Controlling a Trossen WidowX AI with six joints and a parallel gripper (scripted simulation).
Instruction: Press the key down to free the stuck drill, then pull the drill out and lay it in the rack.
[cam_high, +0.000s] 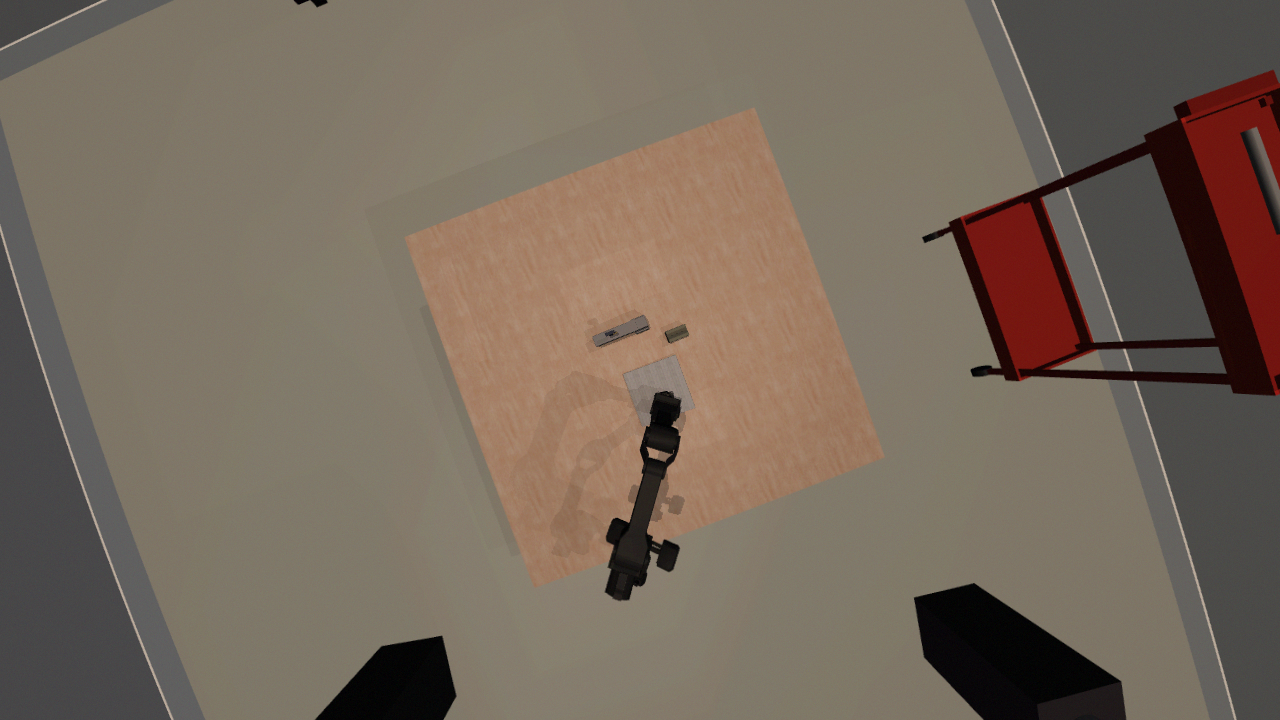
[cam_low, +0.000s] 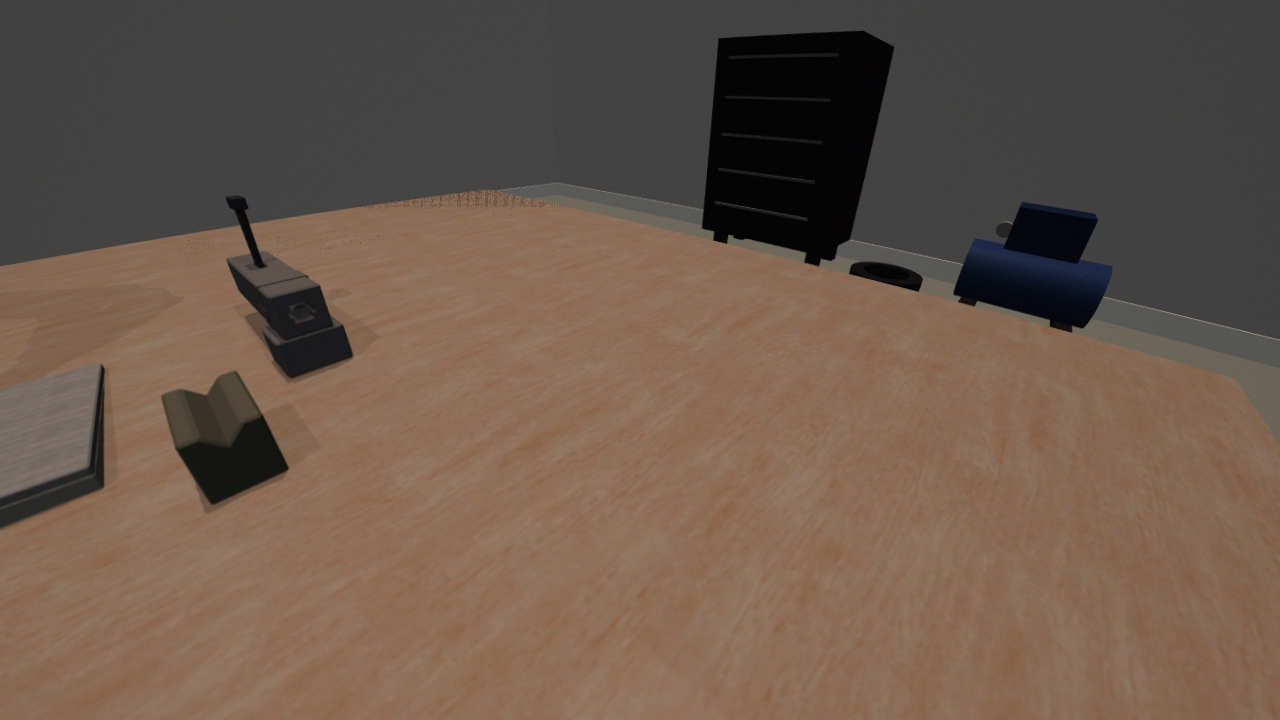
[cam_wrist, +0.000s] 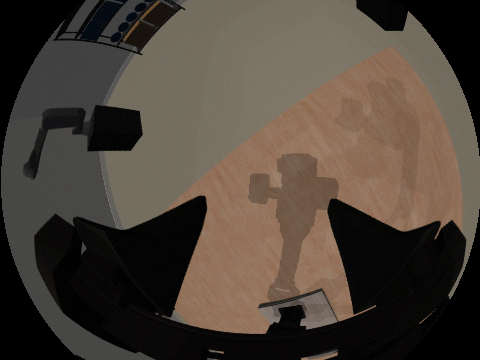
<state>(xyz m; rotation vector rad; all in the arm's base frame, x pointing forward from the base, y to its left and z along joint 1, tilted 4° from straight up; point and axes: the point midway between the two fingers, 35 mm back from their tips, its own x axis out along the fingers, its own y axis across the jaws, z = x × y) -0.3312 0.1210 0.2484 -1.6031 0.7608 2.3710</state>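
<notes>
Now: gripper tip 600 mm short of the dark key and 140 mm above it. Round my gripper tip: rack 560 mm ahead, 210 mm to the right, 220 mm below; then dark grey holder block 600 mm ahead, 40 mm to the right, 200 mm below; then drill 610 mm ahead, 50 mm to the right, 190 mm below.
</notes>
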